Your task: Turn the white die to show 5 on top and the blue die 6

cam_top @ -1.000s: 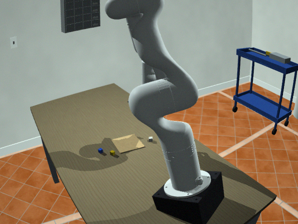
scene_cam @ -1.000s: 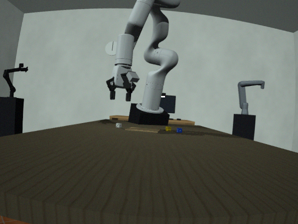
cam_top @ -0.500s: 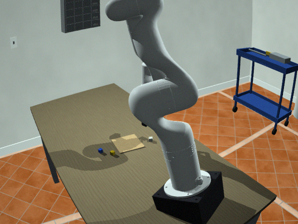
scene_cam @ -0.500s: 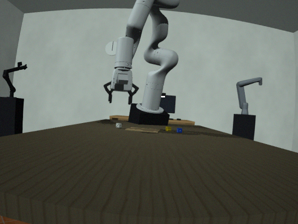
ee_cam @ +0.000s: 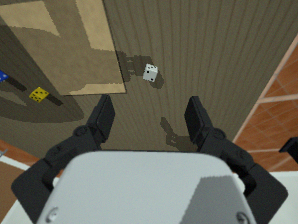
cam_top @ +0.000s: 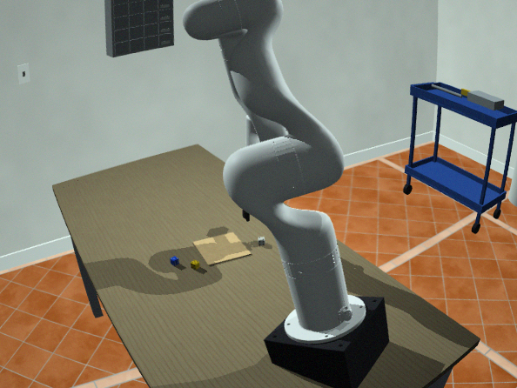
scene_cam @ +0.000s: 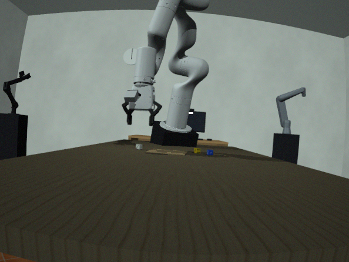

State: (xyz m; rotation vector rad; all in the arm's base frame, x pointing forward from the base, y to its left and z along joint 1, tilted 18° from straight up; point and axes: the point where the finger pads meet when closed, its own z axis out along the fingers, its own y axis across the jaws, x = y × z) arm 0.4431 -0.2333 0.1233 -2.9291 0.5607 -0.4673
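Now: the white die 100 mm below my hand. Also, from my hand: tan mat 60 mm ahead, 110 mm to the left, 100 mm below; then yellow die 30 mm ahead, 230 mm to the left, 100 mm below; then blue die 90 mm ahead, 270 mm to the left, 100 mm below.
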